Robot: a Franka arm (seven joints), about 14 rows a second.
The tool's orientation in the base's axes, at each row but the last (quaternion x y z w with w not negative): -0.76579, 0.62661, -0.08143, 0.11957; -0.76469, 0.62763, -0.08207, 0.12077; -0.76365, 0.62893, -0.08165, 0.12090; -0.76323, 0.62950, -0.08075, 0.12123; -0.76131, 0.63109, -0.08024, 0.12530; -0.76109, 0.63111, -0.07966, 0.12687; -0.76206, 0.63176, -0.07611, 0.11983; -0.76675, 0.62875, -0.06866, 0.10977
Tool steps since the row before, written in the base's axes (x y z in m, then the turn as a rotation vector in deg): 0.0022, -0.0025, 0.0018, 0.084, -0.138, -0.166; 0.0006, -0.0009, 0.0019, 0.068, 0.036, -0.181; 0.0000, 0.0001, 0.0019, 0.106, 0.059, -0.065; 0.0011, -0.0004, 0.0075, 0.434, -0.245, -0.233; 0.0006, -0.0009, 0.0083, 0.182, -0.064, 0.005; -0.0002, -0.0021, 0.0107, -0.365, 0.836, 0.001; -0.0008, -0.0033, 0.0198, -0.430, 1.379, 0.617; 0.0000, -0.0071, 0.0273, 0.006, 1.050, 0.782
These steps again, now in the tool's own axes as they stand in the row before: 0.0028, -0.0021, -0.0013, 0.156, -0.006, 0.171; 0.0010, -0.0009, -0.0017, -0.017, -0.018, 0.195; -0.0002, -0.0006, -0.0018, -0.035, -0.092, 0.096; 0.0004, -0.0031, -0.0069, 0.331, -0.298, 0.322; 0.0007, -0.0028, -0.0078, 0.097, -0.162, 0.041; 0.0016, -0.0026, -0.0105, -0.890, 0.200, -0.026; 0.0024, -0.0042, -0.0195, -1.457, -0.004, -0.588; 0.0061, -0.0056, -0.0270, -1.053, -0.399, -0.668
